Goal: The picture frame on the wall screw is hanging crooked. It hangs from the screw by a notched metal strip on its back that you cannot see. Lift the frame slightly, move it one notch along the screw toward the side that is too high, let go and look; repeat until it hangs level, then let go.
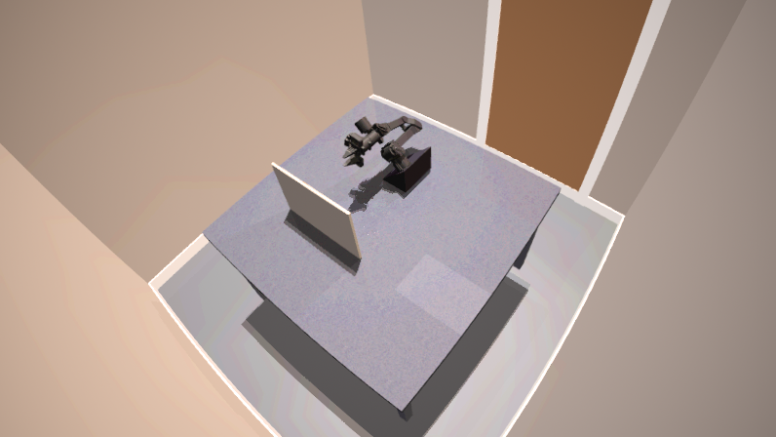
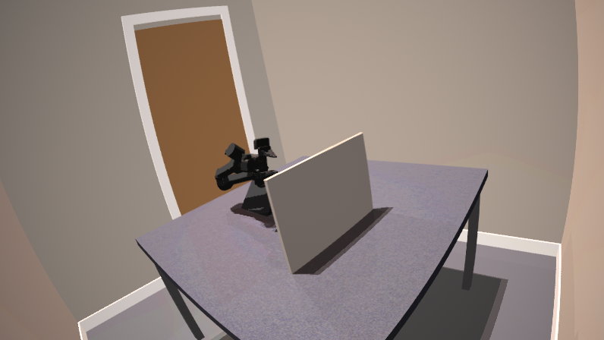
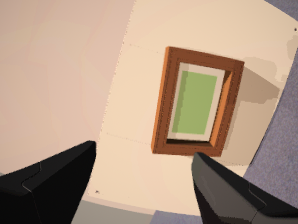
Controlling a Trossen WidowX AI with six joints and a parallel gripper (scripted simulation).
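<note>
Now: gripper tip 200 mm short of the brown wooden picture frame, 10 mm to the right of it and 90 mm above it. From my gripper tip the other things lie so: wall panel 210 mm ahead, 30 mm to the left, 110 mm below.
</note>
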